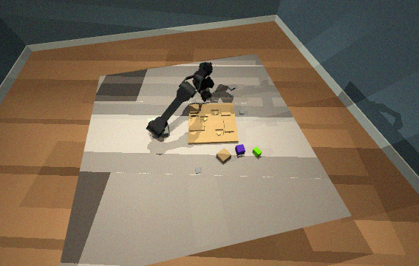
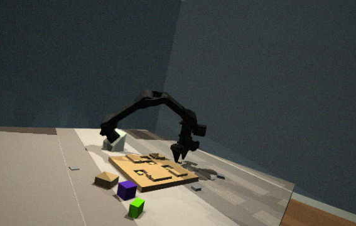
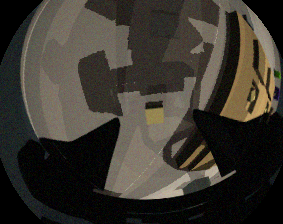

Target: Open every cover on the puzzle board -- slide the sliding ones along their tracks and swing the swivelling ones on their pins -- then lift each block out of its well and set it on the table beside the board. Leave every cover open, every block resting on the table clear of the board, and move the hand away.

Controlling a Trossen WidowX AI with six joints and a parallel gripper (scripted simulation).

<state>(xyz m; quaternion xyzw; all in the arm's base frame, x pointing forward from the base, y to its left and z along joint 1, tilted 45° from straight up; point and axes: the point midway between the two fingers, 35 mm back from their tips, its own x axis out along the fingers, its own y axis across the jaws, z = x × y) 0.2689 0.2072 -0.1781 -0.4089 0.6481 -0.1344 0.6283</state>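
My gripper tip is now 200 mm to the left of the tan puzzle board, 60 mm short of it and 10 mm below it. The rest, counted from my gripper tip: purple block (430 mm to the right, 200 mm ahead, 10 mm above); then brown block (460 mm to the right, 100 mm ahead); then green block (450 mm to the right, 290 mm ahead, 10 mm above).
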